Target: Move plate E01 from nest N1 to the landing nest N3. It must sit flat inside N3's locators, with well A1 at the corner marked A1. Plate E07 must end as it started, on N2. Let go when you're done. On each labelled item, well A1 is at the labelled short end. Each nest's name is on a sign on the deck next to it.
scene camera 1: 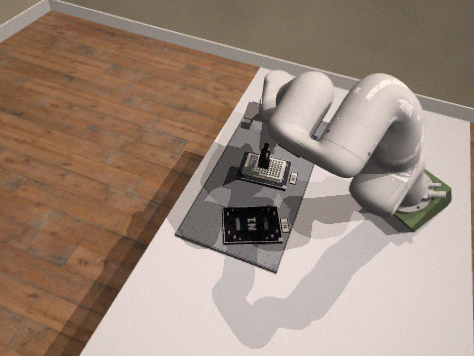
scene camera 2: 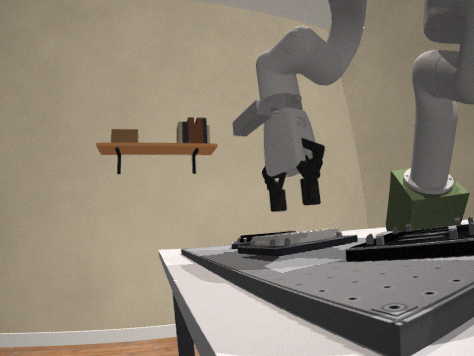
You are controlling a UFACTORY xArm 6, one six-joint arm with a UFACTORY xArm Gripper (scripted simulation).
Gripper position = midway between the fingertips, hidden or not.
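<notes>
The gripper (scene camera 2: pixel 294 208) is visible, as is a white well plate (scene camera 2: pixel 313 235). A further sighting of the plate (scene camera 1: pixel 275 172).
</notes>
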